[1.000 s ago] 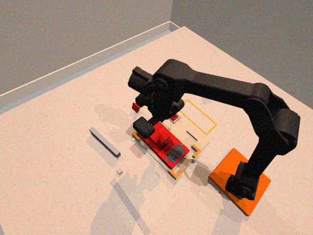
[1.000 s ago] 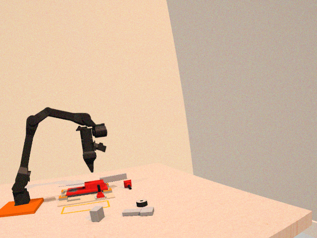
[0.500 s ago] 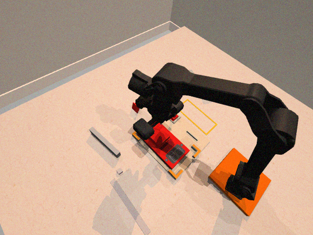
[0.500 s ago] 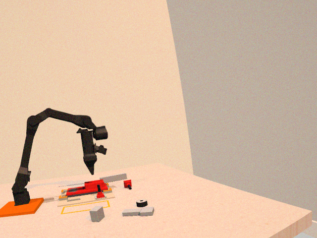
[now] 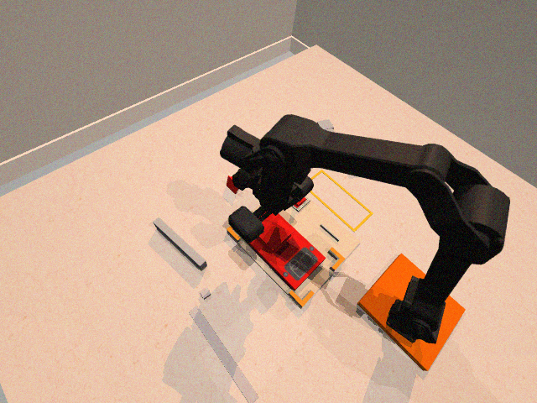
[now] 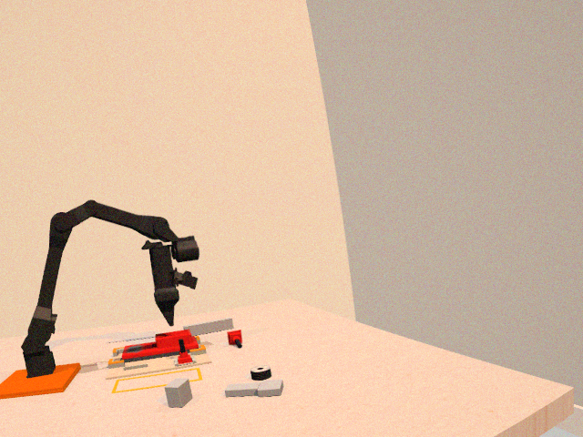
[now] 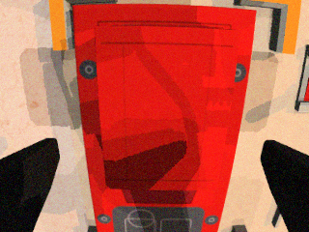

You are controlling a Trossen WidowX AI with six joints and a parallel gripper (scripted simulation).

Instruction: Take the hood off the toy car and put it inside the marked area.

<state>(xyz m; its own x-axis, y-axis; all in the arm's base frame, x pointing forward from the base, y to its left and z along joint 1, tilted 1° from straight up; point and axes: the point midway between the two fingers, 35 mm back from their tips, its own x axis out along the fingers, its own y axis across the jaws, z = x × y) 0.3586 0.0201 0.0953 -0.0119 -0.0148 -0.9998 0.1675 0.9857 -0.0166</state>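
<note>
Now: gripper tip 4 cm above the hood. Round my gripper tip: flat grey strip: 26 cm to the left, 8 cm below, 8 cm behind; then black wheel: 34 cm to the right, 10 cm ahead, 7 cm below.
</note>
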